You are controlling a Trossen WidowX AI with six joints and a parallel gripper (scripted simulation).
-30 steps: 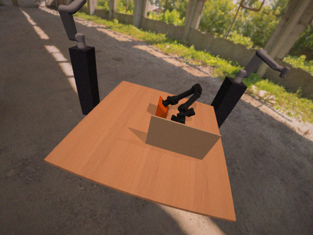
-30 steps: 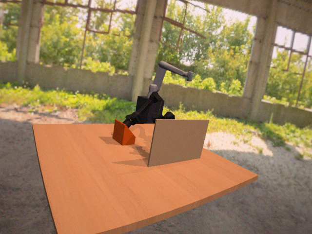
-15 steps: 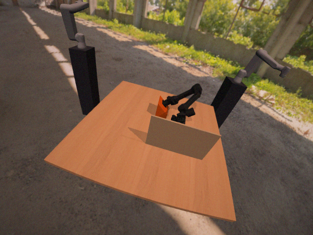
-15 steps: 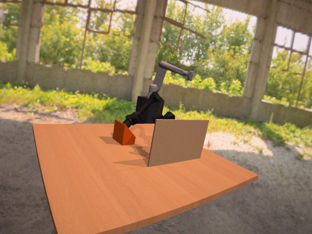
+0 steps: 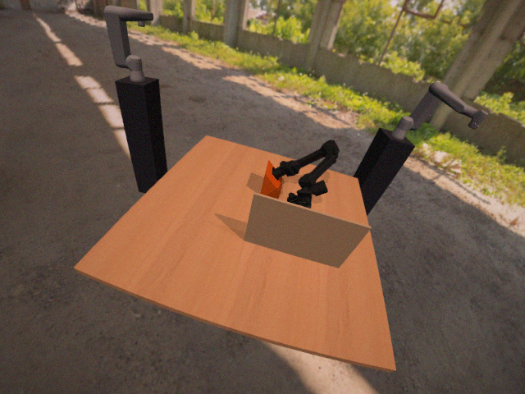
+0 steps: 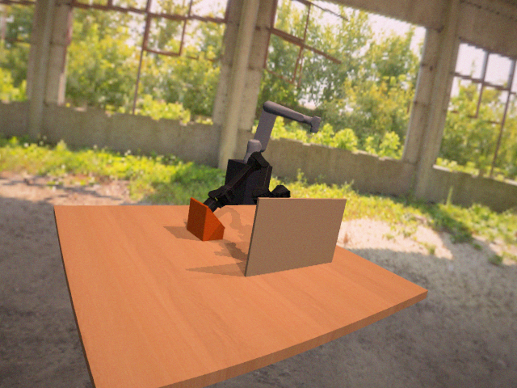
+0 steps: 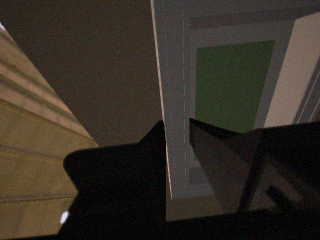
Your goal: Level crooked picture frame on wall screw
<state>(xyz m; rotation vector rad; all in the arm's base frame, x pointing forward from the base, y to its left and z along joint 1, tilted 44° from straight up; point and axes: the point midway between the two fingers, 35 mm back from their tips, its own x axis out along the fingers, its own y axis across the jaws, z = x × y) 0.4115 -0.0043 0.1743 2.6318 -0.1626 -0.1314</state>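
Now: the picture frame 5 cm below my gripper tip and 1 cm to the left of it. Round my gripper tip: wall panel: 6 cm below, 2 cm ahead, 1 cm to the left.
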